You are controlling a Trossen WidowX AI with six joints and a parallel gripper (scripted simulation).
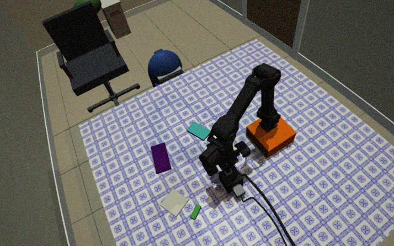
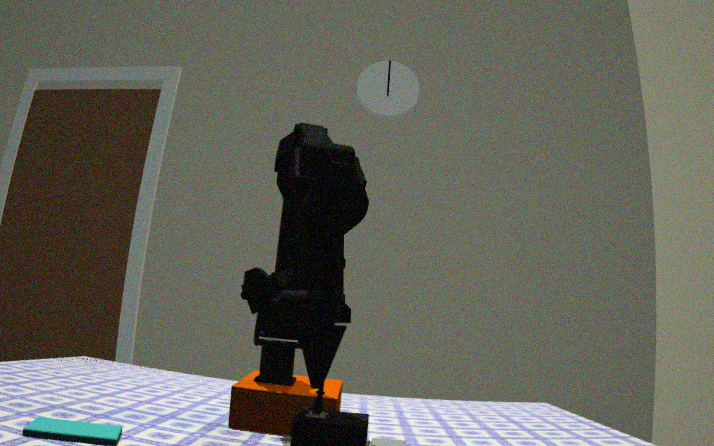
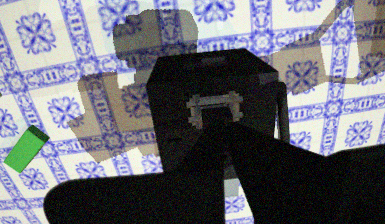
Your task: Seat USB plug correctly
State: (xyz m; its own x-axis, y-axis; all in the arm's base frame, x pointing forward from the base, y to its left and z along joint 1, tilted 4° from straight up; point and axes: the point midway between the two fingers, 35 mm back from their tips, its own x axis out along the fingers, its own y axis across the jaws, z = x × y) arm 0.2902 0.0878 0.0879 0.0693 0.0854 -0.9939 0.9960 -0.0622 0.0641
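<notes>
My gripper tip is now 2 cm above the USB plug. Round my gripper tip: USB socket (4 cm below); then green block (20 cm ahead, 10 cm below, 5 cm to the left); then beige block (26 cm ahead, 10 cm below, 4 cm to the right).
</notes>
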